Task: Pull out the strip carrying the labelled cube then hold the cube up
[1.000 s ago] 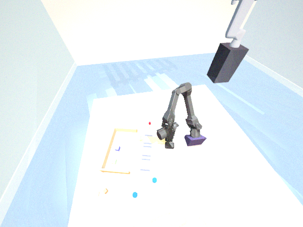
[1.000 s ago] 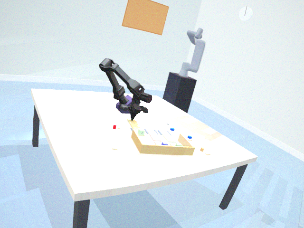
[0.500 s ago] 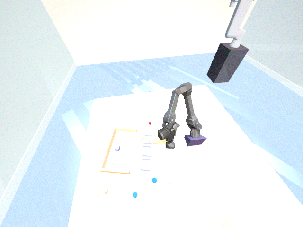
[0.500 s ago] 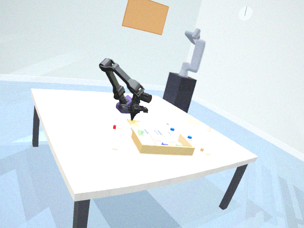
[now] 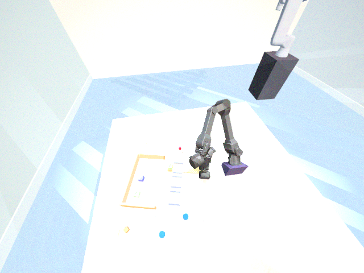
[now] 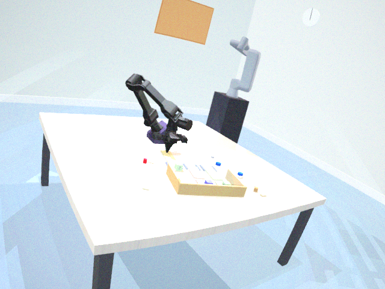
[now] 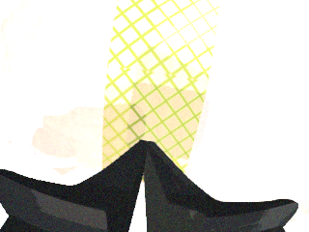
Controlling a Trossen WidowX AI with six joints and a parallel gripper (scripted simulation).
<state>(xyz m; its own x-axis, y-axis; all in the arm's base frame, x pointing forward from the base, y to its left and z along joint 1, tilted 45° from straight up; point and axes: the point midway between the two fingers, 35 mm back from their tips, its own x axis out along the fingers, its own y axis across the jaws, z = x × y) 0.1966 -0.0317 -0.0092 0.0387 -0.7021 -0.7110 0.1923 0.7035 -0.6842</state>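
My gripper tip is now 100 mm short of the yellow strip and 20 mm to the left of it. From my gripper tip the other things lie so: small red block (130 mm ahead, 180 mm to the right, 10 mm above).
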